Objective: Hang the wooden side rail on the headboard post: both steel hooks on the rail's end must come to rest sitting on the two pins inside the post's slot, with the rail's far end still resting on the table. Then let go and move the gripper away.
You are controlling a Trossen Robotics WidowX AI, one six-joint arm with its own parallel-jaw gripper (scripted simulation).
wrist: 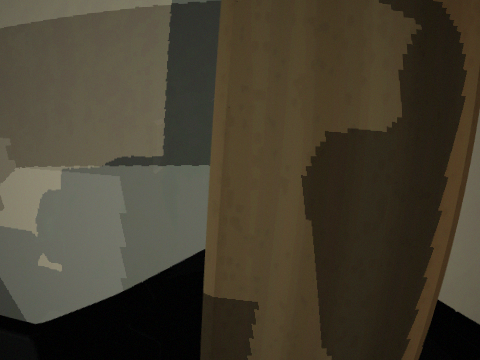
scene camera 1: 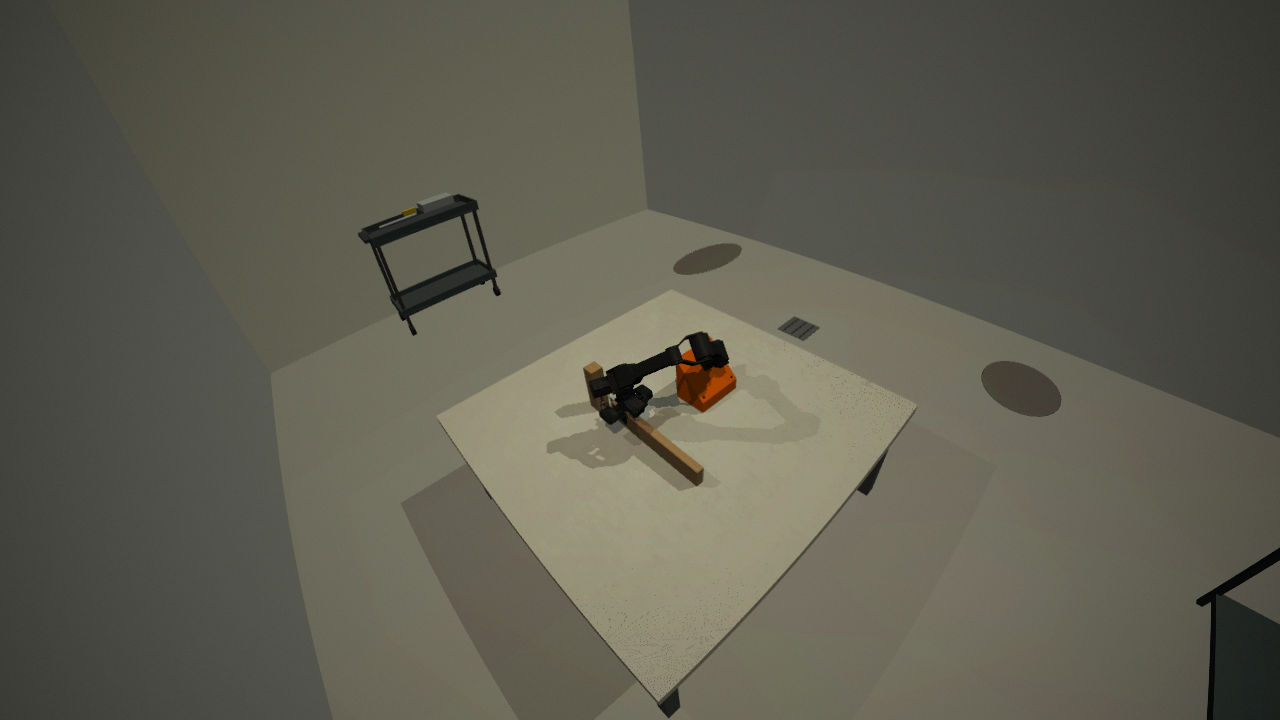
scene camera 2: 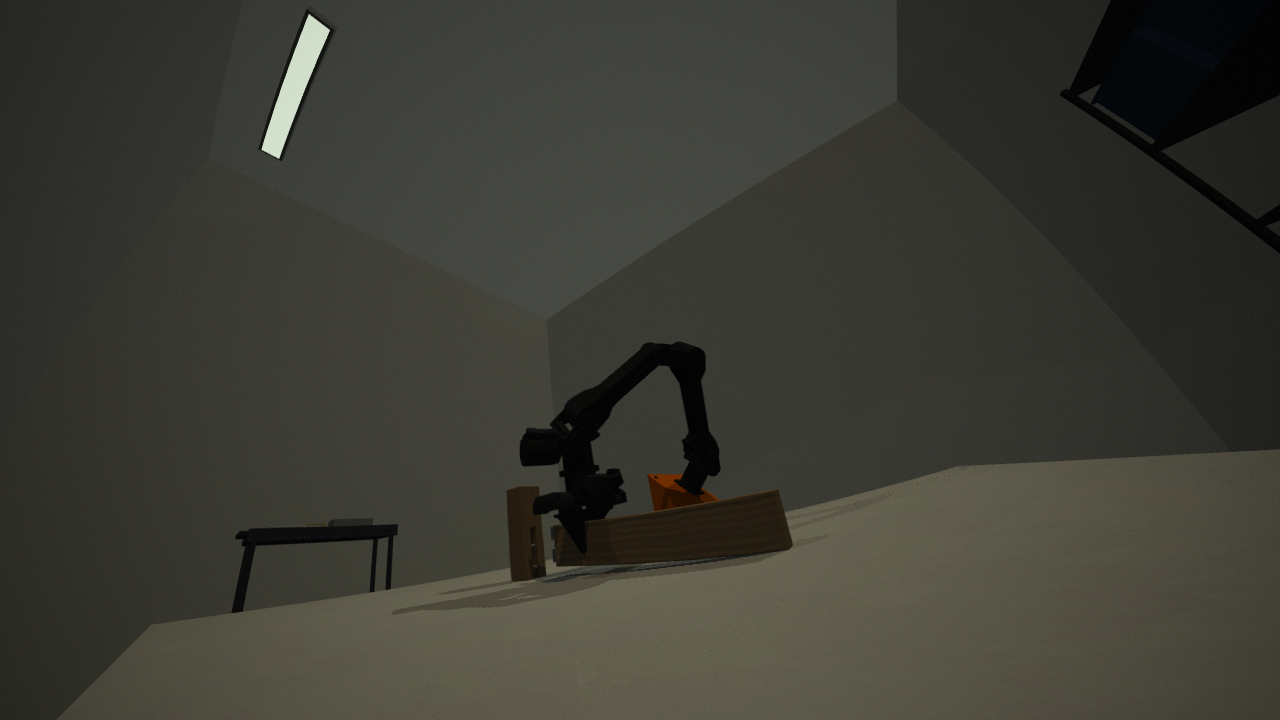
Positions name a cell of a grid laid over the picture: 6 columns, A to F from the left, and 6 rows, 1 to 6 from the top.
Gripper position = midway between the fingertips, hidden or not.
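My gripper (scene camera 2: C5), (wrist: D5), (scene camera 1: C4). Wooden side rail (scene camera 2: D5), (wrist: E3), (scene camera 1: D4). Headboard post (scene camera 2: C5).
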